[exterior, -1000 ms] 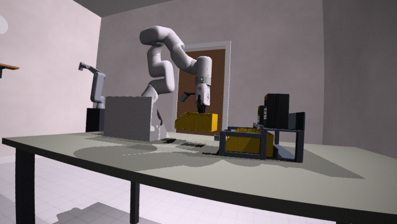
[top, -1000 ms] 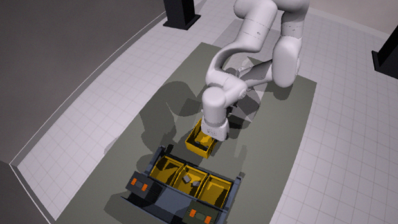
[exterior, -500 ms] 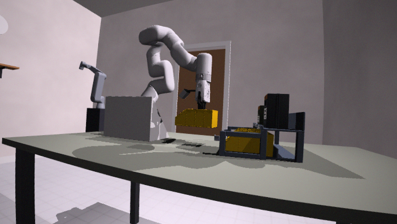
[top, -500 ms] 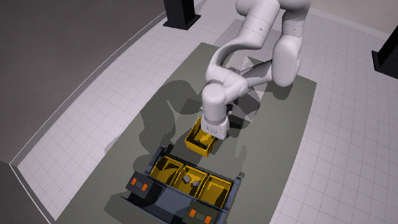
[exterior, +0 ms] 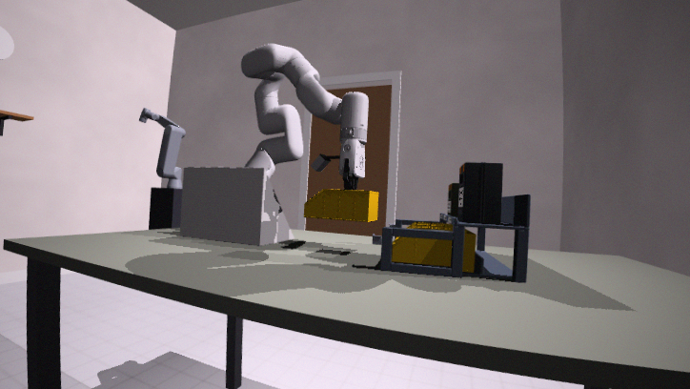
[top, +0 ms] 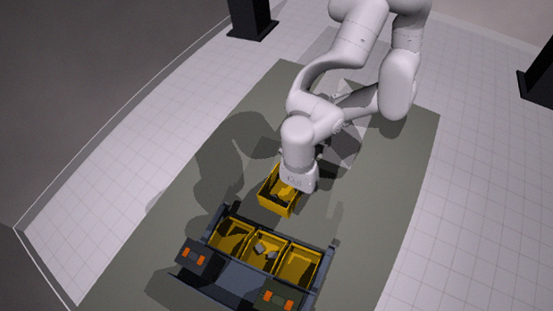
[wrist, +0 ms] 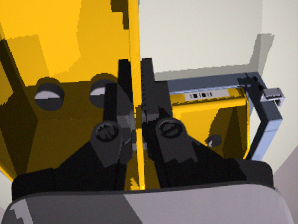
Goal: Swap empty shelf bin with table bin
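My hand is 14 cm above the shelf's front bar, 12 cm short of it and 3 cm to the left of it. From my hand the other things lie so: black box 32 cm ahead, 14 cm to the right, 1 cm above.
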